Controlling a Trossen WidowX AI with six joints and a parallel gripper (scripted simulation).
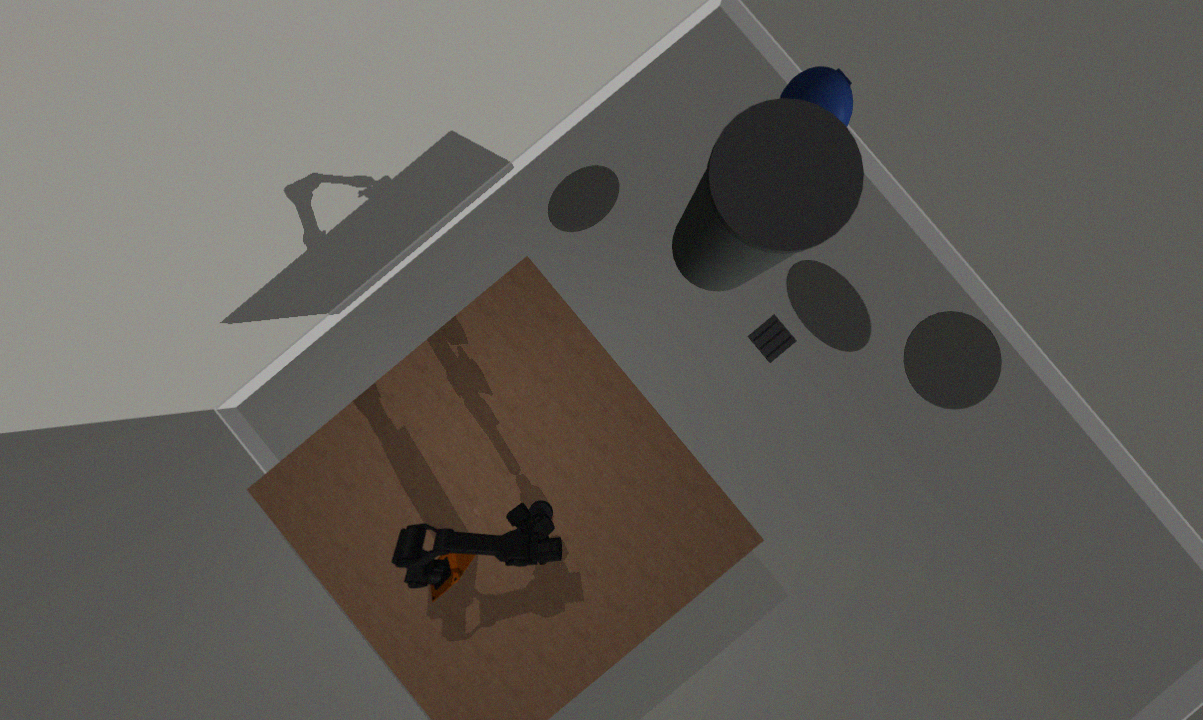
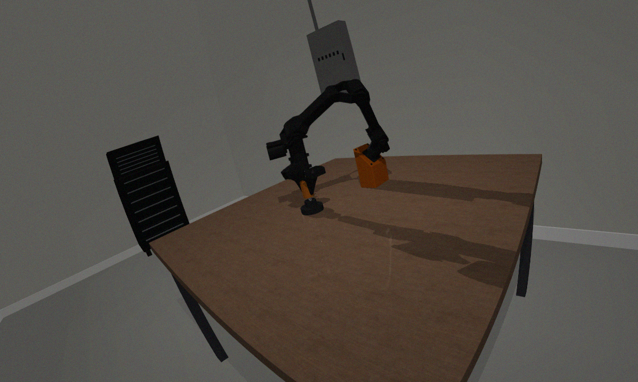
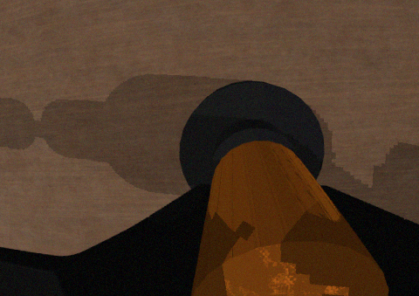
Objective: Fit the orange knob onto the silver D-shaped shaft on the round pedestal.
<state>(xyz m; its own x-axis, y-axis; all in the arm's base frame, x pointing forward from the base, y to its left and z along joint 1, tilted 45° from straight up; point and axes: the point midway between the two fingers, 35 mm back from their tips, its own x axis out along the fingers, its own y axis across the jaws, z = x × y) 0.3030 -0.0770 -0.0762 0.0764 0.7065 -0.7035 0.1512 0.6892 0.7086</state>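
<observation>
Right now my gripper tip is 30 mm below the orange knob. Also, from my gripper tip: round black pedestal: 40 mm below.
</observation>
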